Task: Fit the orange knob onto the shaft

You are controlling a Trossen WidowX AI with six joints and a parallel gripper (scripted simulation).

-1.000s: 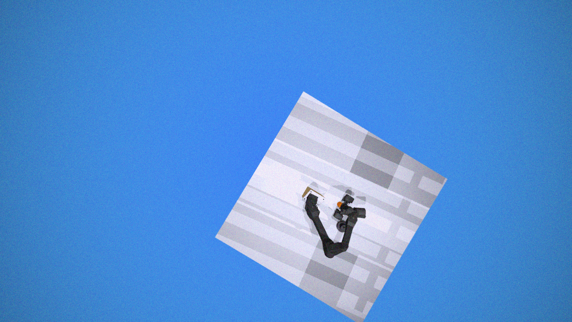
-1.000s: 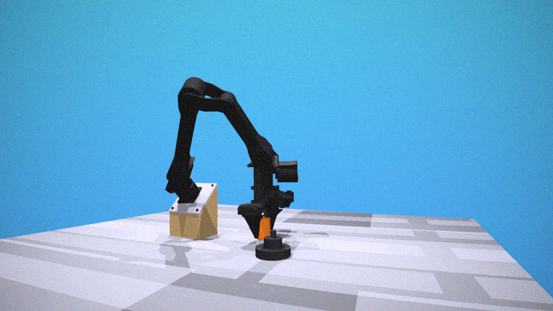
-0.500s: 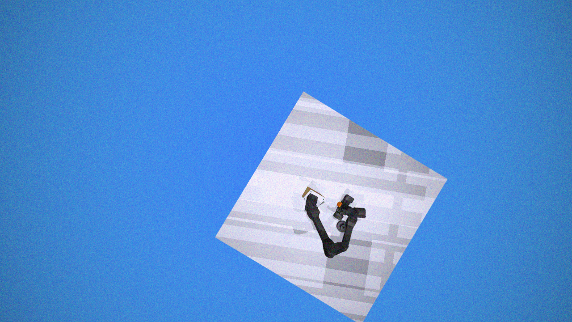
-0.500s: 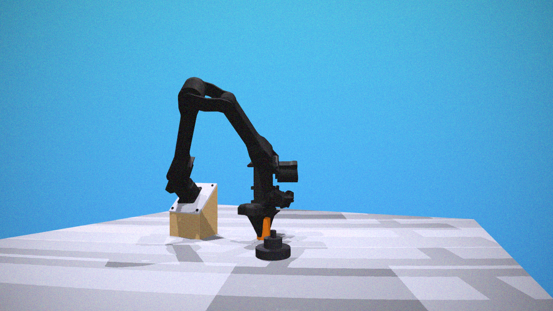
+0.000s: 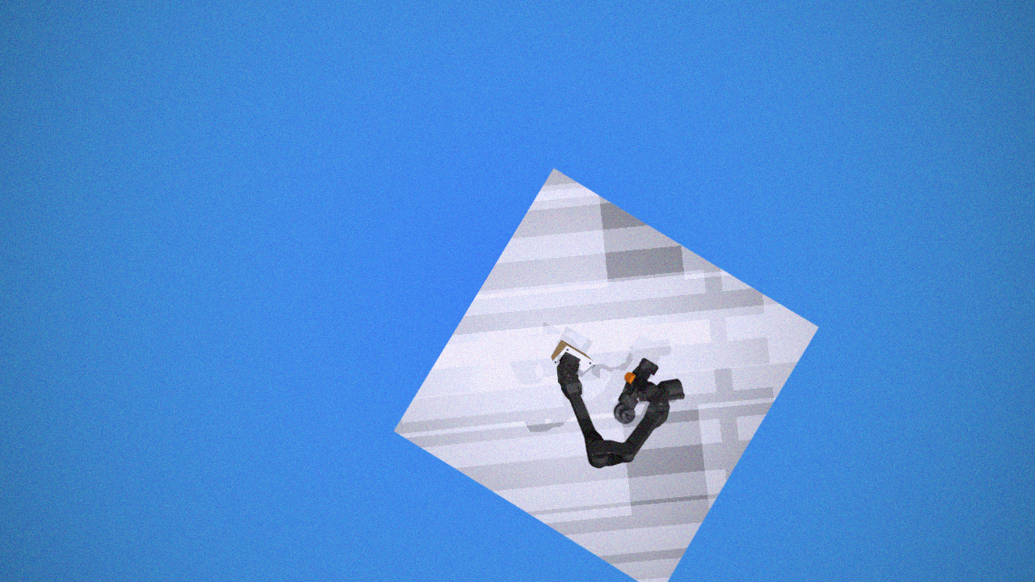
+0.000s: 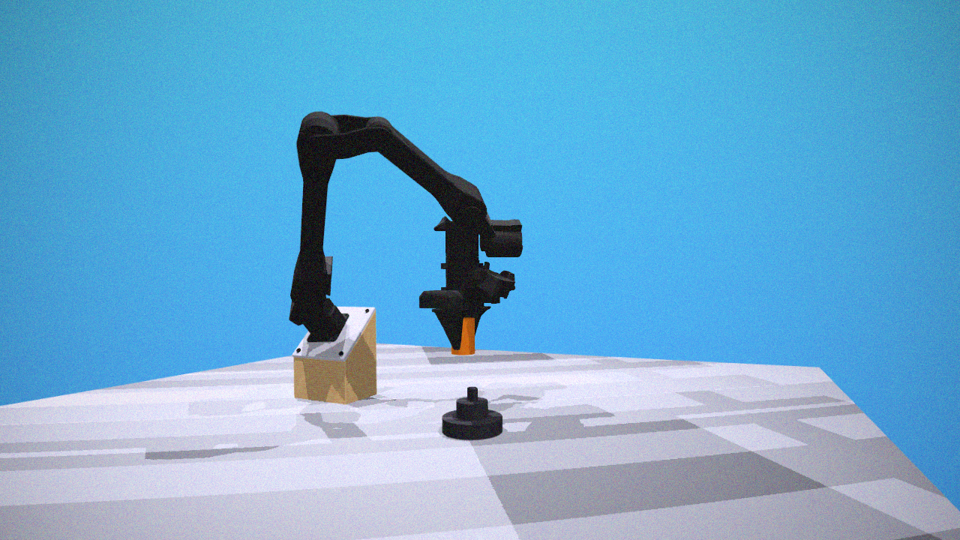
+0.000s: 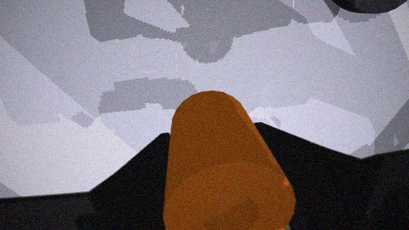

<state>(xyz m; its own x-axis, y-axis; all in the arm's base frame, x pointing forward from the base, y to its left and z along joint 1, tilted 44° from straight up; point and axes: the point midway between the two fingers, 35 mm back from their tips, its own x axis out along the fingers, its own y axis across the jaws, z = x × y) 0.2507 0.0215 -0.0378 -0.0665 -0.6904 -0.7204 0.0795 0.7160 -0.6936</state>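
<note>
Right now my gripper tip is 150 mm to the left of the pedestal, 80 mm short of it and 60 mm above it. Round my gripper tip: orange knob (20 mm above).
</note>
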